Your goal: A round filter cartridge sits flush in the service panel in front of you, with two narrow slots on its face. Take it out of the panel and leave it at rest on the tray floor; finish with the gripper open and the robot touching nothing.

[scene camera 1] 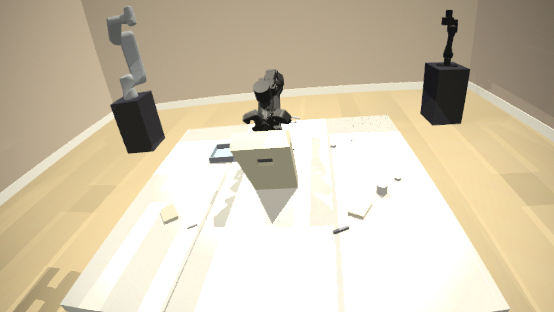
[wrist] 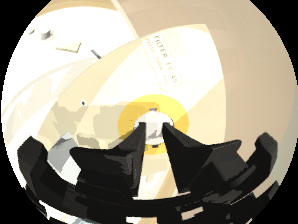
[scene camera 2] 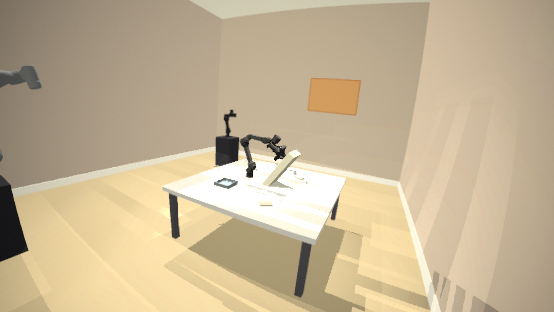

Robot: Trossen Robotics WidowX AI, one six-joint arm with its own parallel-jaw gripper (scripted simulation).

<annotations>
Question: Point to a beige service panel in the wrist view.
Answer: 177, 71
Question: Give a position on a round filter cartridge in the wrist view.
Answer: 153, 119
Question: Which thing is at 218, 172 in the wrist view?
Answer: The gripper.
</annotations>
